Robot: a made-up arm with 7 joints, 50 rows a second.
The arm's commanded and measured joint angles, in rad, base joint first. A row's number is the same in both.
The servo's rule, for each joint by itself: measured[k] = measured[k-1] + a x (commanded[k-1-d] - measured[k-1]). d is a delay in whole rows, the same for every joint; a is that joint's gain. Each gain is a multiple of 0.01, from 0.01 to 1. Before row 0 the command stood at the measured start. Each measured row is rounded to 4 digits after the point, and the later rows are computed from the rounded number. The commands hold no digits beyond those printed.
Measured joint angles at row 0:
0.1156, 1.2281, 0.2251, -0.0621, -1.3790, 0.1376, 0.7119
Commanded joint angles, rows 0 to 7:
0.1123, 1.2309, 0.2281, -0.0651, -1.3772, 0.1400, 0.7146
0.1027, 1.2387, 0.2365, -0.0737, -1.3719, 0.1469, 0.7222
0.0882, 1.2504, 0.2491, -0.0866, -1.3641, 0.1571, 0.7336
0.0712, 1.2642, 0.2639, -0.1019, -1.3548, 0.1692, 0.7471
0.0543, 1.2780, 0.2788, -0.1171, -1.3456, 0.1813, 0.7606
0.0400, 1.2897, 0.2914, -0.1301, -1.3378, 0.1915, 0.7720
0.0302, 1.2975, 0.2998, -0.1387, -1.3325, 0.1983, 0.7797
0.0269, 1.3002, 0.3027, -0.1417, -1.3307, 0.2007, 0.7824
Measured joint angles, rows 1 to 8:
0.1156, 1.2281, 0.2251, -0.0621, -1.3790, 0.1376, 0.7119
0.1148, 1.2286, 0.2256, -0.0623, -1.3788, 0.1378, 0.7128
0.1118, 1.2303, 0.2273, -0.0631, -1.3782, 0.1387, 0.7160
0.1059, 1.2337, 0.2308, -0.0647, -1.3769, 0.1405, 0.7220
0.0972, 1.2389, 0.2361, -0.0673, -1.3749, 0.1434, 0.7305
0.0865, 1.2455, 0.2429, -0.0708, -1.3723, 0.1472, 0.7407
0.0749, 1.2530, 0.2507, -0.0750, -1.3692, 0.1516, 0.7513
0.0637, 1.2606, 0.2586, -0.0795, -1.3659, 0.1563, 0.7610
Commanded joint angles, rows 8 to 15:
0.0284, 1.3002, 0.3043, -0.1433, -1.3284, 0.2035, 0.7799
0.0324, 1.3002, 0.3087, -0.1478, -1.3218, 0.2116, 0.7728
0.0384, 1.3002, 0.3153, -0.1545, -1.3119, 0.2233, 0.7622
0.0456, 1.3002, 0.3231, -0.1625, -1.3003, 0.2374, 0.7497
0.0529, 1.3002, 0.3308, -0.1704, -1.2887, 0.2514, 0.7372
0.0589, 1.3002, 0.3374, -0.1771, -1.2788, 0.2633, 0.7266
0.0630, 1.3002, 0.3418, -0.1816, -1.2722, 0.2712, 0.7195
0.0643, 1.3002, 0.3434, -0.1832, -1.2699, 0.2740, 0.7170
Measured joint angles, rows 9 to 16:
0.0545, 1.2673, 0.2657, -0.0839, -1.3627, 0.1607, 0.7683
0.0480, 1.2729, 0.2719, -0.0881, -1.3596, 0.1650, 0.7722
0.0441, 1.2775, 0.2778, -0.0923, -1.3562, 0.1697, 0.7724
0.0427, 1.2814, 0.2838, -0.0967, -1.3522, 0.1751, 0.7689
0.0434, 1.2846, 0.2901, -0.1013, -1.3475, 0.1813, 0.7624
0.0458, 1.2873, 0.2966, -0.1061, -1.3422, 0.1883, 0.7538
0.0491, 1.2895, 0.3031, -0.1111, -1.3365, 0.1958, 0.7446
0.0526, 1.2913, 0.3093, -0.1160, -1.3307, 0.2033, 0.7361

